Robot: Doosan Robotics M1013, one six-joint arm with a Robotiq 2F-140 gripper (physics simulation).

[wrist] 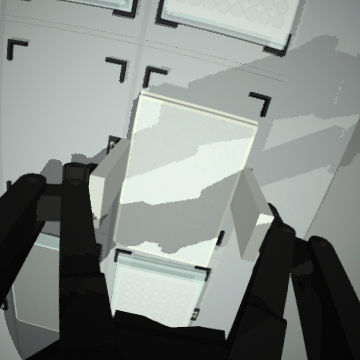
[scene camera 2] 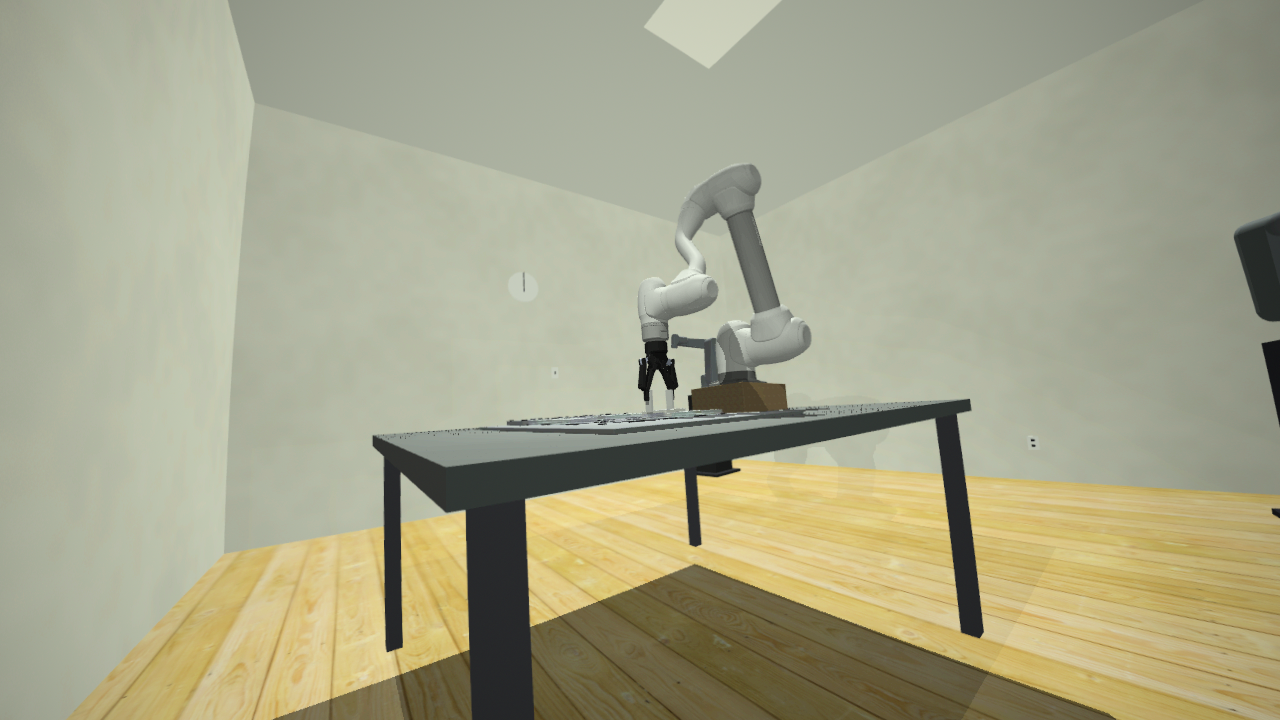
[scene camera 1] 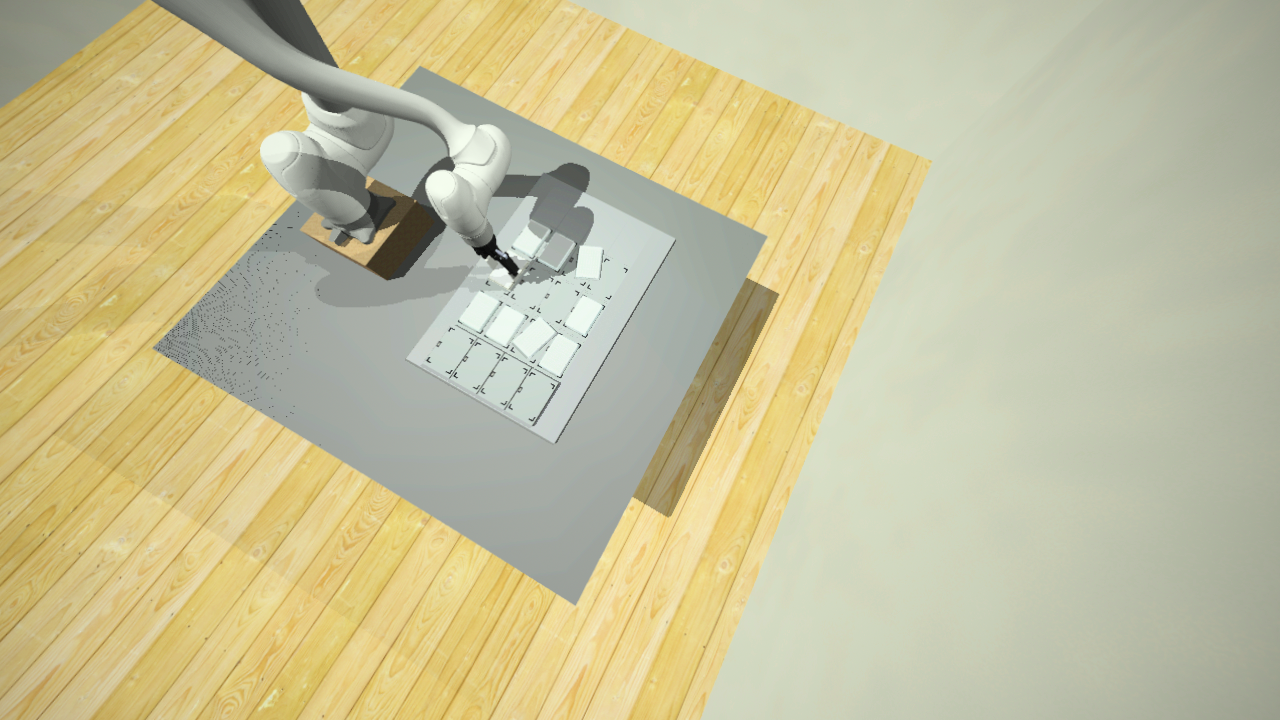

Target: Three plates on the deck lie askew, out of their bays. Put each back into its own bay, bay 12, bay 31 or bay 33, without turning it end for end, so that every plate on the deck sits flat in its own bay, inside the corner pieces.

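Frame: origin at the arm's base, x ahead, y left, z up, level; centimetres.
Seen in the pictures: gripper, fingertip midpoint: [wrist: 181, 171] [scene camera 1: 506, 272]; arm's base, link origin: [scene camera 2: 737, 386] [scene camera 1: 360, 214].
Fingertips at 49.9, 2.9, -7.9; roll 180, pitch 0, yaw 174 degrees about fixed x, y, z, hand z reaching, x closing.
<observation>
Pixels of each thing's top centre, then the offset from my fingertips to it, as dx, dy, dz. "spot": a spot on its surface instead. Level surfaces: height alone.
- pale plate, top centre: [wrist: 176, 192] [scene camera 2: 663, 409] [scene camera 1: 508, 268] +0.2, +1.4, +0.7
- deck, surface height: dz -1.7
- second plate, top centre: [scene camera 1: 534, 336] +19.5, -17.4, +0.0
- third plate, top centre: [scene camera 2: 635, 414] [scene camera 1: 588, 261] +24.8, +15.7, +0.1
- far side, surface spot: [wrist: 225, 15] spot: -1.4, -10.8, -0.2
My gripper [scene camera 1: 511, 274] [scene camera 2: 659, 402] [wrist: 181, 171] is shut on a pale plate [scene camera 1: 502, 280] [wrist: 185, 165], with one finger at each long side. The plate is low over a bay whose far corner pieces [wrist: 265, 102] show beyond its far edge; a gap to the deck is hard to judge. The plate hides most of that bay, and its number does not show. On the deck [scene camera 1: 640, 246] [wrist: 65, 100], a second plate [scene camera 1: 535, 337] lies askew in the row of plates. A third plate [scene camera 1: 588, 262] lies turned at the end of the row nearest the arm's shadow. Bay numbers are unreadable in the scene views.
Plates sit close by at the near side [wrist: 155, 295] and far side [wrist: 225, 15] of the held plate. More plates [scene camera 1: 478, 312] [scene camera 1: 505, 325] [scene camera 1: 561, 354] [scene camera 1: 583, 316] [scene camera 1: 556, 252] stand in bays. The arm's wooden base block [scene camera 1: 366, 237] [scene camera 2: 738, 396] stands on the table [scene camera 1: 483, 483] [scene camera 2: 680, 447].
</observation>
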